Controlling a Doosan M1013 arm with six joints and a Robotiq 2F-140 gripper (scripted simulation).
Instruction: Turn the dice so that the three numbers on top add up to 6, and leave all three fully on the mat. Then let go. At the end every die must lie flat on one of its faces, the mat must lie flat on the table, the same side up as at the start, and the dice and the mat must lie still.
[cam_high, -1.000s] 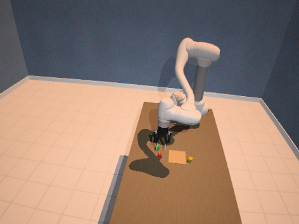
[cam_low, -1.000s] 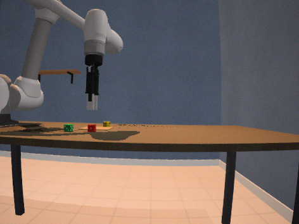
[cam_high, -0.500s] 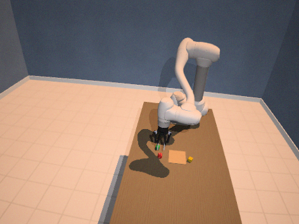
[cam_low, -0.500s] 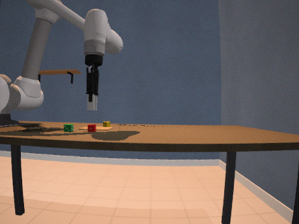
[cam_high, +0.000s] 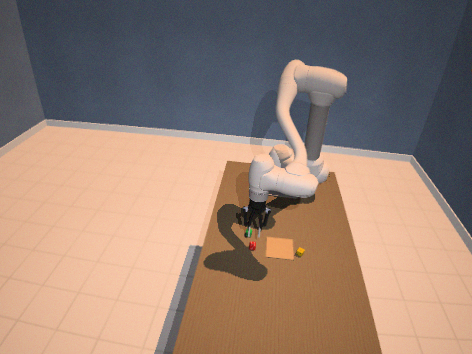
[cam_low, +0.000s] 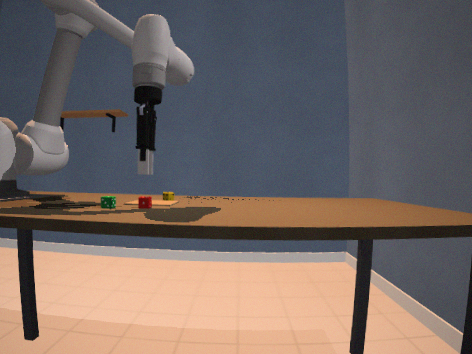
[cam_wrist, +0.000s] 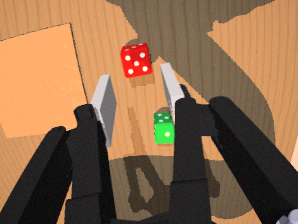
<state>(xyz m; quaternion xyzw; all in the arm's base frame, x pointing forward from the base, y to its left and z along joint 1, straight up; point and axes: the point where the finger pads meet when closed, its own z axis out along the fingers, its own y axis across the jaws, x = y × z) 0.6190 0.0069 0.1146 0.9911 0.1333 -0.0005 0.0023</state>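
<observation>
The red die is 110 mm below my hand. The rest, counted from my hand: yellow die: 40 mm behind, 240 mm to the left, 110 mm below; tan mat: 50 mm behind, 130 mm to the left, 120 mm below; green die: 90 mm behind, 40 mm to the right, 110 mm below.
</observation>
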